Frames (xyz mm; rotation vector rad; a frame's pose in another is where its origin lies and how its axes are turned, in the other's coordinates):
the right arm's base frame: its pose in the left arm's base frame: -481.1 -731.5 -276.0 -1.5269 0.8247 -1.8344
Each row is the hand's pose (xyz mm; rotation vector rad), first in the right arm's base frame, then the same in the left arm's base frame.
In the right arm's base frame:
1: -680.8 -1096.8 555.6 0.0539 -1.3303 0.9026
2: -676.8 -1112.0 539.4 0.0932 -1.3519 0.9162
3: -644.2 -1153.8 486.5 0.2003 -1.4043 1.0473
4: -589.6 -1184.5 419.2 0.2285 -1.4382 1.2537
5: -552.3 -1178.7 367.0 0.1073 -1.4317 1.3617
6: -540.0 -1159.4 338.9 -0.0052 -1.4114 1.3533
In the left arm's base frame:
1: 103.2 435.9 244.5 -1.5185 0.5622 -0.0488
2: 85.7 443.6 256.5 -1.4949 0.5265 -0.0329
3: 26.0 448.5 301.4 -1.3596 0.4692 0.0562
4: -50.6 430.6 349.1 -1.2025 0.5011 0.1911
5: -107.4 402.1 359.8 -1.1723 0.6215 0.2779
6: -135.8 382.8 348.2 -1.2195 0.7088 0.2899

